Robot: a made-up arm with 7 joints. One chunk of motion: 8 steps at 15 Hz.
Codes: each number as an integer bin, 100 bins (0 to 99) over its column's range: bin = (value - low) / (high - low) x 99, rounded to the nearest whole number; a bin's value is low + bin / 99 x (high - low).
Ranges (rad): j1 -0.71..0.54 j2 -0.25..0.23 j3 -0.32..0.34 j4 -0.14..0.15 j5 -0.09..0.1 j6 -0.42..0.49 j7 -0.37..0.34
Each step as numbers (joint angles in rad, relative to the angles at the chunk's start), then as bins.
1 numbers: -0.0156 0.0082 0.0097 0.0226 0.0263 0.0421 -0.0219
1 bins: 55 53 49 56 61 50 49
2 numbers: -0.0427 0.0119 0.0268 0.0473 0.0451 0.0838 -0.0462
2 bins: 53 54 52 64 70 55 45
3 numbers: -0.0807 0.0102 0.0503 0.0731 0.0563 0.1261 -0.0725
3 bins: 50 54 56 73 76 59 41
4 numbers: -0.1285 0.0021 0.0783 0.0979 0.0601 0.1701 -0.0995
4 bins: 46 52 60 81 78 64 38
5 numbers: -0.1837 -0.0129 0.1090 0.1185 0.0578 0.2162 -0.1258
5 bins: 42 49 64 88 77 69 34
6 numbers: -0.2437 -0.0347 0.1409 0.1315 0.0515 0.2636 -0.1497
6 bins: 37 44 69 93 74 74 31
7 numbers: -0.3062 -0.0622 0.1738 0.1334 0.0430 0.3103 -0.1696
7 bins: 32 39 74 93 69 79 28
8 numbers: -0.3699 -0.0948 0.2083 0.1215 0.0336 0.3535 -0.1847
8 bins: 27 32 79 89 64 84 26
